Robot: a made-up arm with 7 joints.
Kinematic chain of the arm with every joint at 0, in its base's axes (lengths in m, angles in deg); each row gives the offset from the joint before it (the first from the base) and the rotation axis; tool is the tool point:
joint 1: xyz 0 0 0.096 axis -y
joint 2: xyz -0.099 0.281 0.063 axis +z
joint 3: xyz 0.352 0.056 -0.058 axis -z
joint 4: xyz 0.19 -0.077 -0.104 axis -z
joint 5: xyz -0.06 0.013 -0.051 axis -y
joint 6: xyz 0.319 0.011 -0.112 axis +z
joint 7: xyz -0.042 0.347 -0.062 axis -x
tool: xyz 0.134 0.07 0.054
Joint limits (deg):
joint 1: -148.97..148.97
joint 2: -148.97..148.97
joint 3: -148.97..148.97
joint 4: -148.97..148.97
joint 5: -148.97..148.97
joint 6: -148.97..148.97
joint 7: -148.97..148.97
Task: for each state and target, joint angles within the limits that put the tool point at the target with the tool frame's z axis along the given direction. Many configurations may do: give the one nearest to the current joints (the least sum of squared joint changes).
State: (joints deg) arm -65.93 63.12 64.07 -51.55 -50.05 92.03 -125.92
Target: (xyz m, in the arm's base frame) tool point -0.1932 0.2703 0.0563 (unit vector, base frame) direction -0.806 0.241 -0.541
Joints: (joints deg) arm -90.79 17.32 94.40 -59.22 -67.78 113.67 -83.33
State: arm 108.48 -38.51 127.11 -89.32 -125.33 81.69 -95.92
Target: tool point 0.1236 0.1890 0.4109 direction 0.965 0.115 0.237
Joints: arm 112.70 -52.90 148.97 -71.55 -77.66 78.73 -101.43
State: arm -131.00 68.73 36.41 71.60 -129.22 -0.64 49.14
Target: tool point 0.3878 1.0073 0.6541 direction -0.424 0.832 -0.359
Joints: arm -139.88 115.95 26.73 61.26 -116.01 39.23 37.75
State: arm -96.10 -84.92 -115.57 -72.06 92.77 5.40 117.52
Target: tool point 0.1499 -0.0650 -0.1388 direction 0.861 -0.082 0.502
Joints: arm -141.61 -51.64 -115.47 -75.34 110.46 8.83 134.31
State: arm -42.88 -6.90 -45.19 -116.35 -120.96 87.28 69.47
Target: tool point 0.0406 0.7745 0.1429 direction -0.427 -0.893 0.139
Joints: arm -37.84 25.32 -100.46 -145.01 -145.42 124.02 51.02
